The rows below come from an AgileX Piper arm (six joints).
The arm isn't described. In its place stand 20 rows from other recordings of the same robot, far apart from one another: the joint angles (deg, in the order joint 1, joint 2, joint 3, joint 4, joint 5, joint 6), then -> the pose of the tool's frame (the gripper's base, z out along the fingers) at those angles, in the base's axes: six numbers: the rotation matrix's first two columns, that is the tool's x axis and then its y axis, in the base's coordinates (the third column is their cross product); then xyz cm.
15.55 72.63 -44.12 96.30 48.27 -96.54 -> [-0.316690 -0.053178 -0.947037 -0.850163 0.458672 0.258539 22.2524 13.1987 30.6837]
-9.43 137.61 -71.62 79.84 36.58 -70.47 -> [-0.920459 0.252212 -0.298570 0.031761 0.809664 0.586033 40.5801 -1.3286 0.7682]
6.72 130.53 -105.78 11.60 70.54 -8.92 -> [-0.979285 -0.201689 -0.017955 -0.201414 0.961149 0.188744 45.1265 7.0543 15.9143]
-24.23 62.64 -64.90 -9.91 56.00 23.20 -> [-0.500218 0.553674 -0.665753 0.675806 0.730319 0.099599 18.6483 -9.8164 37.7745]
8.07 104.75 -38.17 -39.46 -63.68 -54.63 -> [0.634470 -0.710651 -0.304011 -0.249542 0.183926 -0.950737 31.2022 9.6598 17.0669]
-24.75 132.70 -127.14 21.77 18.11 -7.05 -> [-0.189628 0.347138 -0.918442 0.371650 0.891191 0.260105 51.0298 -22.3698 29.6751]
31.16 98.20 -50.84 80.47 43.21 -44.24 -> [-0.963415 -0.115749 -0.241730 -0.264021 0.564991 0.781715 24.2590 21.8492 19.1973]
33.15 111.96 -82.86 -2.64 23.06 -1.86 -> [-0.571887 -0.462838 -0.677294 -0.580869 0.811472 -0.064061 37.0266 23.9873 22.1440]
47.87 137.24 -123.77 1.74 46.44 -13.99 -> [-0.369182 -0.738105 -0.564716 -0.852829 0.510528 -0.109744 35.8825 39.9687 19.6740]
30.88 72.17 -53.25 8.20 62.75 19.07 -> [-0.976416 -0.135198 -0.168323 -0.168784 0.964170 0.204665 18.3010 12.2887 27.6916]
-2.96 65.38 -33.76 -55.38 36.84 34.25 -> [-0.829541 -0.182058 -0.527936 0.154755 0.833400 -0.530562 20.0098 -5.5308 24.2754]
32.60 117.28 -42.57 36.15 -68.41 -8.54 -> [-0.083862 0.058831 -0.994739 0.018849 0.998171 0.057445 31.9234 14.4909 12.1000]
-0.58 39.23 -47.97 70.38 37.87 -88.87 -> [0.209846 -0.323192 -0.922774 -0.530060 0.755455 -0.385130 11.8790 5.1419 41.1248]
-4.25 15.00 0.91 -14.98 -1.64 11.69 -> [-0.165226 -0.045166 -0.985221 0.057456 0.996813 -0.055333 7.7223 -0.5064 19.2752]
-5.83 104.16 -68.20 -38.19 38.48 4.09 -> [-0.909486 -0.336063 -0.244739 -0.172186 0.840320 -0.514018 36.5568 -7.2517 20.2403]
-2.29 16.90 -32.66 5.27 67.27 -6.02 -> [-0.720887 -0.040366 -0.691876 -0.068719 0.997546 0.013401 3.0487 0.6496 28.5773]
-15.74 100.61 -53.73 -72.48 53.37 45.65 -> [-0.970357 0.083914 -0.226639 0.232851 0.575719 -0.783791 28.6279 -15.3038 18.9810]
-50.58 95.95 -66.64 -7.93 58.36 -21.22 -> [-0.901890 0.426403 -0.069107 0.431899 0.887308 -0.161704 19.3135 -25.1792 22.7088]
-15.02 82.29 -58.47 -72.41 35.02 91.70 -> [-0.194794 0.389002 -0.900407 0.810187 0.581244 0.075839 28.6759 -12.8485 30.8949]
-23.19 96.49 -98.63 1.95 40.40 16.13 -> [-0.366318 0.486072 -0.793439 0.511576 0.817478 0.264612 36.1533 -15.2695 40.2313]
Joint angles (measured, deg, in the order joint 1, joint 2, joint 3, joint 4, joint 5, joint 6), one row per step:
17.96, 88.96, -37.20, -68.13, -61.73, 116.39
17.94, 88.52, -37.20, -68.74, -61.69, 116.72
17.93, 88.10, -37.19, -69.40, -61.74, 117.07
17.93, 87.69, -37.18, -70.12, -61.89, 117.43
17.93, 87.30, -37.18, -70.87, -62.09, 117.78
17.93, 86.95, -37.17, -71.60, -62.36, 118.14
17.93, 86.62, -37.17, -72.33, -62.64, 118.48
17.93, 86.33, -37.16, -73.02, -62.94, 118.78
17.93, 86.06, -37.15, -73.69, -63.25, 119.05
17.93, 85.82, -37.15, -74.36, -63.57, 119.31
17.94, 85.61, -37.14, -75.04, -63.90, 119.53
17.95, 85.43, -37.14, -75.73, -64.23, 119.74
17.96, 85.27, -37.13, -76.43, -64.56, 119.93
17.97, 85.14, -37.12, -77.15, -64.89, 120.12
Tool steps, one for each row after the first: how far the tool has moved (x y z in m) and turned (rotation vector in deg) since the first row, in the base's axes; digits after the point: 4 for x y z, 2 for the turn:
-0.0013, -0.0002, 0.0015, -0.20, -0.23, 0.36
-0.0028, -0.0004, 0.0029, -0.38, -0.43, 0.81
-0.0045, -0.0004, 0.0043, -0.52, -0.64, 1.38
-0.0062, -0.0005, 0.0057, -0.67, -0.86, 2.00
-0.0079, -0.0005, 0.0069, -0.76, -1.03, 2.65
-0.0095, -0.0005, 0.0080, -0.87, -1.20, 3.31
-0.0111, -0.0005, 0.0090, -0.96, -1.36, 3.96
-0.0126, -0.0004, 0.0099, -1.06, -1.51, 4.60
-0.0141, -0.0004, 0.0106, -1.16, -1.66, 5.25
-0.0156, -0.0004, 0.0112, -1.28, -1.80, 5.93
-0.0170, -0.0003, 0.0117, -1.43, -1.94, 6.62
-0.0185, -0.0002, 0.0120, -1.60, -2.06, 7.32
-0.0199, -0.0001, 0.0122, -1.79, -2.15, 8.03

